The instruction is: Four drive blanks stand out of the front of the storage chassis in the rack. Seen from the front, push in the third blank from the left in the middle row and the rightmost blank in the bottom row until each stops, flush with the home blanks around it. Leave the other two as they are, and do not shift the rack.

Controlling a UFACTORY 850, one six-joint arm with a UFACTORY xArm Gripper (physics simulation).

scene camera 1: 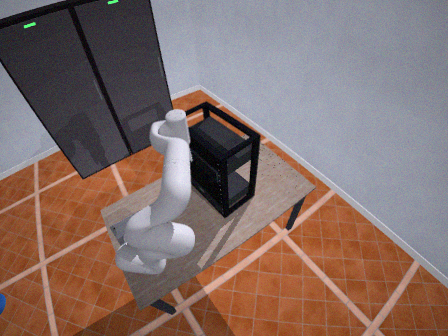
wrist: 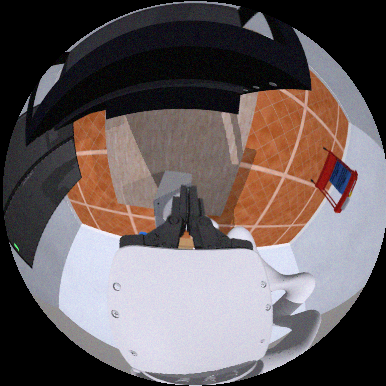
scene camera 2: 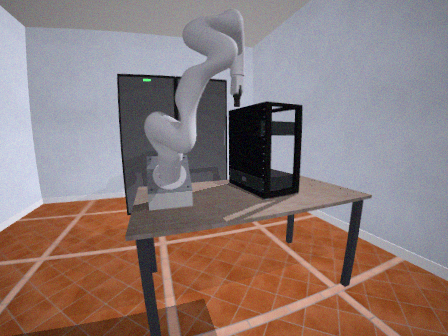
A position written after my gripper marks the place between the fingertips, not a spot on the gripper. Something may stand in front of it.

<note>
I see my gripper (wrist: 186,195) and a black rack (scene camera 1: 217,151).
The black rack is seen too in the wrist view (wrist: 196,62) and in scene camera 2 (scene camera 2: 250,169).
</note>
